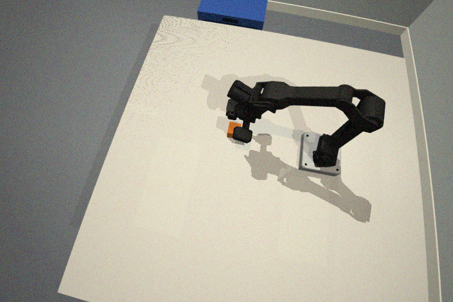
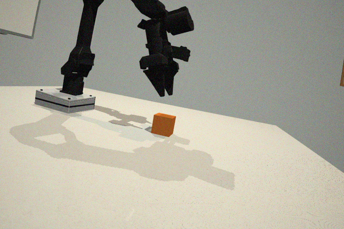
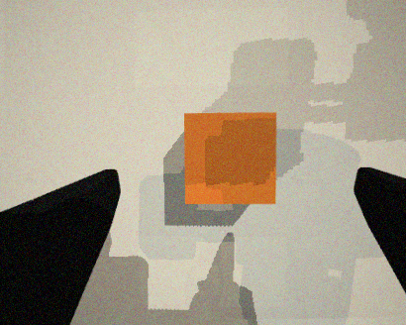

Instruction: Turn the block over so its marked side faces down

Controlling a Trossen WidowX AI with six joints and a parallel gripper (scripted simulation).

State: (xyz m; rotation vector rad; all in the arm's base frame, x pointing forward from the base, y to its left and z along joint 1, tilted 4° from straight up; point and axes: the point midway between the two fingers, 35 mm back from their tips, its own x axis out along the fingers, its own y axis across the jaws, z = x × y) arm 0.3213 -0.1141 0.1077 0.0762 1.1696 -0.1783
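Now: the block 1 cm behind my gripper tip and 8 cm below it.
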